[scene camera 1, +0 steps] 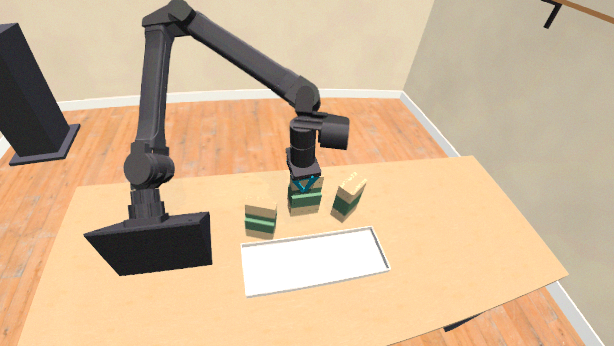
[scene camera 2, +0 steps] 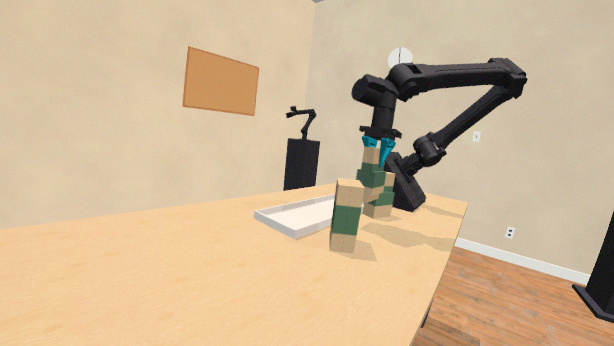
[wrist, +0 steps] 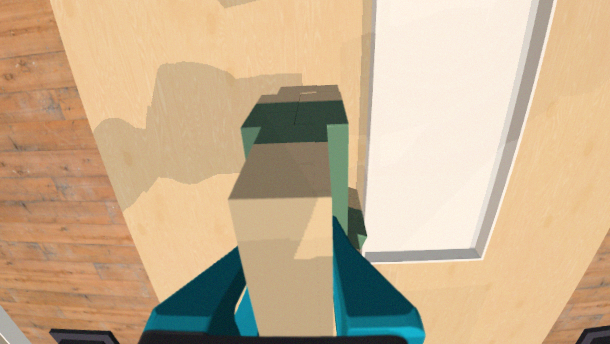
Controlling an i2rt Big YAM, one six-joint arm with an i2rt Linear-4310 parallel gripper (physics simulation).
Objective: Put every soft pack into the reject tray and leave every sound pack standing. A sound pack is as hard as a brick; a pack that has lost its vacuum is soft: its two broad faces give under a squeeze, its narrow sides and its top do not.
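Where they show: gripper, between the fingertips: [scene camera 1: 302, 187] [scene camera 2: 374, 166]; arm's base, origin of its link: [scene camera 1: 148, 222] [scene camera 2: 402, 170].
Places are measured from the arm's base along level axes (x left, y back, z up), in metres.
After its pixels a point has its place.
My gripper [scene camera 1: 304, 188] @(y -0.396, x 0.013, z 0.035 m) [scene camera 2: 377, 154] @(y -0.396, x 0.013, z 0.035 m) [wrist: 299, 225] @(y -0.396, x 0.013, z 0.035 m) is shut on the middle pack [scene camera 1: 305, 200] @(y -0.400, x -0.012, z 0.010 m) [scene camera 2: 371, 178] @(y -0.446, x 0.028, z 0.008 m) [wrist: 285, 220] @(y -0.437, x 0.011, z 0.084 m), a tan block with a green band. It holds the pack upright by its upper part, above the table. The left pack [scene camera 1: 260, 218] @(y -0.280, x -0.009, z -0.042 m) [scene camera 2: 384, 199] @(y -0.297, x 0.027, z -0.072 m) stands on the table towards the arm's base; a small part of it shows behind the held pack in the wrist view. The right pack [scene camera 1: 348, 198] @(y -0.532, x -0.011, z -0.016 m) [scene camera 2: 346, 220] @(y -0.591, x 0.044, z -0.061 m) stands on the other side. The white reject tray [scene camera 1: 315, 262] @(y -0.411, x -0.128, z -0.129 m) [scene camera 2: 295, 215] @(y -0.503, x -0.154, z -0.129 m) [wrist: 445, 125] @(y -0.379, x -0.124, z -0.129 m) holds no pack in scene camera 1.
The arm's black base [scene camera 1: 160, 245] @(y -0.032, x -0.070, z -0.001 m) [scene camera 2: 409, 187] @(y -0.053, x 0.050, z -0.058 m) stands on the wooden table [scene camera 1: 460, 240] @(y -0.916, x -0.185, z -0.132 m) [scene camera 2: 175, 280] @(y -0.875, x -0.077, z -0.132 m), left of the tray in scene camera 1. The tray's long side lies close in front of the packs. A dark pedestal [scene camera 2: 301, 165] with a small arm stands beyond the table.
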